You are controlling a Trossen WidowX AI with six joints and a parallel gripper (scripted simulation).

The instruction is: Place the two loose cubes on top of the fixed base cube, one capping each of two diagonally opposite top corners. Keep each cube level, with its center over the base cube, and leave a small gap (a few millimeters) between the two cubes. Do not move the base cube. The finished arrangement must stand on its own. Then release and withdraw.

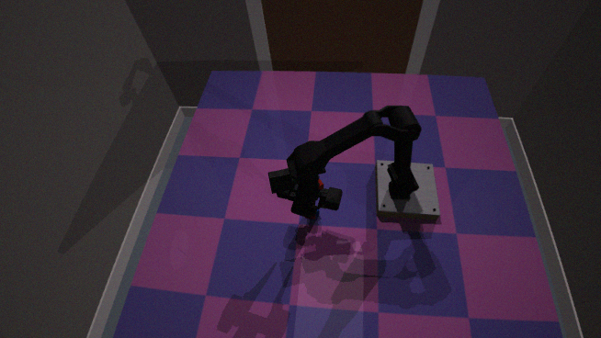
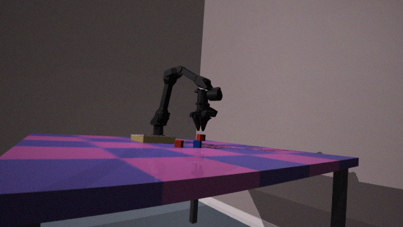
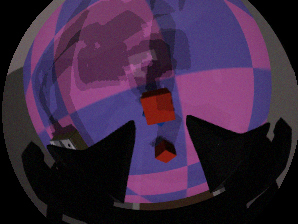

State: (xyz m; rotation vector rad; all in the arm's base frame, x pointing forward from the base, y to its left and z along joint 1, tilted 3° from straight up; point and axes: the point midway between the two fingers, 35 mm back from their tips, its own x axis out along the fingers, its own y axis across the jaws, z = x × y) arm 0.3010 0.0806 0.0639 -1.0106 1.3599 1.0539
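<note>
My gripper tip is 10 mm to the left of the blue base cube and 70 mm above it.
</note>
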